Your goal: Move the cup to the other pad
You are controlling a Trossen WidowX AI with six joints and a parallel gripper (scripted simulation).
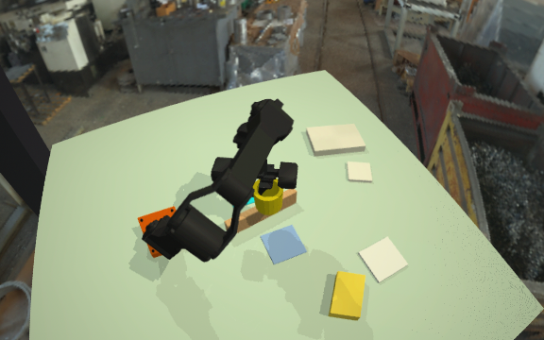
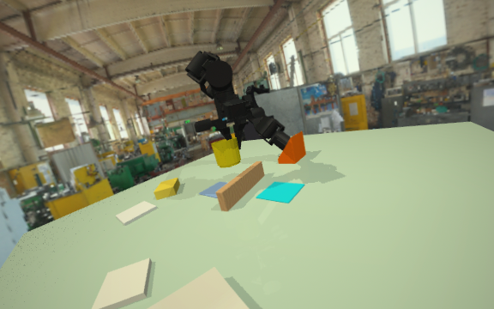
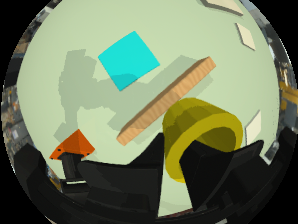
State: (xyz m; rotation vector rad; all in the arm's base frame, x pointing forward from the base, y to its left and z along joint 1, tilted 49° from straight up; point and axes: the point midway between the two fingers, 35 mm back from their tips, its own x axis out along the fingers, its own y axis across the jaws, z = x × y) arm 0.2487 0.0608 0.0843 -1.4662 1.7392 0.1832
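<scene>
Right now my gripper tip is 110 mm to the right of the cyan pad and 120 mm above it. From my gripper tip the other things lie so: light blue pad (30 mm ahead, 90 mm to the right, 120 mm below); yellow cup (20 mm ahead, 20 mm to the right); wooden bar (20 mm ahead, 10 mm to the left, 100 mm below).
</scene>
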